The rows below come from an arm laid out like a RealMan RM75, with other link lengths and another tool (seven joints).
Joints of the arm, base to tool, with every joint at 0 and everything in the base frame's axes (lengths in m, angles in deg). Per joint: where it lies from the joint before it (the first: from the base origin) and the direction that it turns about. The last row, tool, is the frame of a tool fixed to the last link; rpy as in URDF.
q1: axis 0 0 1 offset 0 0 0.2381
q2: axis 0 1 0 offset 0 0 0
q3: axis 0 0 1 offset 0 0 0.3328
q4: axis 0 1 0 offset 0 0 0
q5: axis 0 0 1 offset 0 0 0.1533
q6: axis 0 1 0 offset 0 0 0
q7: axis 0 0 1 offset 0 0 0.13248
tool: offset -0.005 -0.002 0.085 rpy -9.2 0 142.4
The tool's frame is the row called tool.
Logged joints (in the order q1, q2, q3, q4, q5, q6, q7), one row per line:
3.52 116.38 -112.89 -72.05 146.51 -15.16 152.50
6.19 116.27 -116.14 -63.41 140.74 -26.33 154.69
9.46 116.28 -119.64 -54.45 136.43 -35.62 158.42
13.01 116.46 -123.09 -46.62 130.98 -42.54 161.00
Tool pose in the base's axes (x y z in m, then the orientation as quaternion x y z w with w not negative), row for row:
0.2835 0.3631 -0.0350 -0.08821 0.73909 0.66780 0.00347
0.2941 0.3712 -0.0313 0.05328 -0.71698 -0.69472 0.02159
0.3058 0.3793 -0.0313 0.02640 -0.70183 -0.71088 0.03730
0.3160 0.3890 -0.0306 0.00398 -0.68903 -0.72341 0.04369
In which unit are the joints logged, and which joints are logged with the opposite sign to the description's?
The joints are logged in degrees. Opposite sign: q5, q6.
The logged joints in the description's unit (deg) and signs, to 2 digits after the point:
3.52 116.38 -112.89 -72.05 -146.51 15.16 152.50
6.19 116.27 -116.14 -63.41 -140.74 26.33 154.69
9.46 116.28 -119.64 -54.45 -136.43 35.62 158.42
13.01 116.46 -123.09 -46.62 -130.98 42.54 161.00

